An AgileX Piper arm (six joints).
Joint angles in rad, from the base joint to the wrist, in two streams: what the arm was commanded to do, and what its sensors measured. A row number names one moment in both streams.
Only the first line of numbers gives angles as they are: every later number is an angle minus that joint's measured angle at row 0.
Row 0, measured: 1.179, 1.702, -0.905, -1.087, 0.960, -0.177
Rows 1 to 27, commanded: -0.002, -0.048, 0.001, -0.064, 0.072, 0.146; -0.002, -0.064, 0.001, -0.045, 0.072, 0.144; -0.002, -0.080, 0.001, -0.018, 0.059, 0.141; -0.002, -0.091, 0.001, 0.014, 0.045, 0.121; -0.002, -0.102, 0.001, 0.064, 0.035, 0.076; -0.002, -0.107, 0.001, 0.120, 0.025, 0.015; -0.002, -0.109, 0.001, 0.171, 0.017, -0.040; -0.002, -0.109, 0.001, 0.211, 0.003, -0.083; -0.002, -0.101, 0.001, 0.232, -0.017, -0.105; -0.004, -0.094, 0.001, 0.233, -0.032, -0.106; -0.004, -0.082, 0.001, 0.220, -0.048, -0.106; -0.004, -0.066, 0.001, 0.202, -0.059, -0.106; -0.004, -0.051, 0.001, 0.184, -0.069, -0.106; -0.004, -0.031, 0.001, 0.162, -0.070, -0.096; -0.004, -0.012, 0.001, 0.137, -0.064, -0.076; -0.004, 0.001, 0.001, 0.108, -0.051, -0.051; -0.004, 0.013, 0.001, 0.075, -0.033, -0.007; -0.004, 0.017, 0.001, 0.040, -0.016, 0.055; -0.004, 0.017, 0.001, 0.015, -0.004, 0.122; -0.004, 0.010, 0.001, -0.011, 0.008, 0.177; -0.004, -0.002, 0.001, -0.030, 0.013, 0.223; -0.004, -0.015, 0.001, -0.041, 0.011, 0.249; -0.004, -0.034, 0.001, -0.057, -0.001, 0.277; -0.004, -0.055, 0.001, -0.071, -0.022, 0.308; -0.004, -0.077, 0.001, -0.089, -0.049, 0.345; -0.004, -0.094, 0.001, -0.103, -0.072, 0.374; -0.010, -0.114, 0.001, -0.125, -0.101, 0.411
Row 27, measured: 0.000, -0.040, 0.000, -0.041, -0.024, 0.273
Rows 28 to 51, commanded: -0.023, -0.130, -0.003, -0.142, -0.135, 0.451; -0.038, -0.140, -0.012, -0.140, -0.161, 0.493; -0.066, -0.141, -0.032, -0.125, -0.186, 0.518; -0.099, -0.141, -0.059, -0.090, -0.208, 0.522; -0.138, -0.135, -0.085, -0.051, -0.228, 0.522; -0.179, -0.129, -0.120, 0.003, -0.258, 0.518; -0.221, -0.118, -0.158, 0.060, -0.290, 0.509; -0.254, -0.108, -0.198, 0.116, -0.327, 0.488; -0.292, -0.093, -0.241, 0.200, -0.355, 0.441; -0.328, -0.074, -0.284, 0.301, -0.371, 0.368; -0.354, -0.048, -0.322, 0.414, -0.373, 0.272; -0.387, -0.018, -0.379, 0.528, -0.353, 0.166; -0.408, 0.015, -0.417, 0.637, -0.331, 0.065; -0.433, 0.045, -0.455, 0.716, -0.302, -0.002; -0.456, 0.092, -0.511, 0.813, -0.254, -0.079; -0.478, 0.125, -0.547, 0.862, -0.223, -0.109; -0.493, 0.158, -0.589, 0.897, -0.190, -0.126; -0.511, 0.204, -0.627, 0.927, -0.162, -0.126; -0.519, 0.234, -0.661, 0.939, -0.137, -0.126; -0.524, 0.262, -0.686, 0.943, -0.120, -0.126; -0.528, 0.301, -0.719, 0.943, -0.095, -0.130; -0.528, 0.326, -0.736, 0.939, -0.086, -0.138; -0.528, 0.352, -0.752, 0.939, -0.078, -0.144; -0.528, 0.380, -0.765, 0.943, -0.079, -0.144
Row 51, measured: -0.519, 0.294, -0.697, 0.918, -0.121, -0.112
